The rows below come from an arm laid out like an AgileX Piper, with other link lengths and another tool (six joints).
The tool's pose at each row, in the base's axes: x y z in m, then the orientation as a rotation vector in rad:
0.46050, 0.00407, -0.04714, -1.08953, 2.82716, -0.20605
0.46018, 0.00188, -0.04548, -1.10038, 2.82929, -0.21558
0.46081, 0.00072, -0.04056, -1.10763, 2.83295, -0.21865
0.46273, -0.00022, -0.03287, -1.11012, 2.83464, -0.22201
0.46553, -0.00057, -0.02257, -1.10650, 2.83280, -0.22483
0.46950, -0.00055, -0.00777, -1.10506, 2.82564, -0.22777
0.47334, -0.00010, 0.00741, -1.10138, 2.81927, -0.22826
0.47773, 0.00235, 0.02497, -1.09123, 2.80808, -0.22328
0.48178, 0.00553, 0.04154, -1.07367, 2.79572, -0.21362
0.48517, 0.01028, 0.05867, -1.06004, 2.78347, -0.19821
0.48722, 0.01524, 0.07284, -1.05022, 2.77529, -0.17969
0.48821, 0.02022, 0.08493, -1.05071, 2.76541, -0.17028
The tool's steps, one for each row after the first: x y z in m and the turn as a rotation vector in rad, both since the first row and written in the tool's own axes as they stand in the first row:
0.00163, -0.00167, -0.00149, 0.00308, 0.00772, -0.00688
0.00171, -0.00374, -0.00614, 0.00236, 0.01386, -0.01094
0.00055, -0.00695, -0.01336, 0.00330, 0.01703, -0.01234
-0.00179, -0.01074, -0.02307, 0.00621, 0.01526, -0.01049
-0.00545, -0.01576, -0.03707, 0.01080, 0.00953, -0.01096
-0.00933, -0.02044, -0.05151, 0.01404, 0.00311, -0.00978
-0.01507, -0.02441, -0.06839, 0.01689, -0.01096, -0.00512
-0.02101, -0.02745, -0.08440, 0.01857, -0.02951, 0.00430
-0.02755, -0.02900, -0.10121, 0.01606, -0.04857, 0.01152
-0.03309, -0.02903, -0.11531, 0.00948, -0.06390, 0.01716
-0.03776, -0.02800, -0.12752, 0.00731, -0.07517, 0.01547

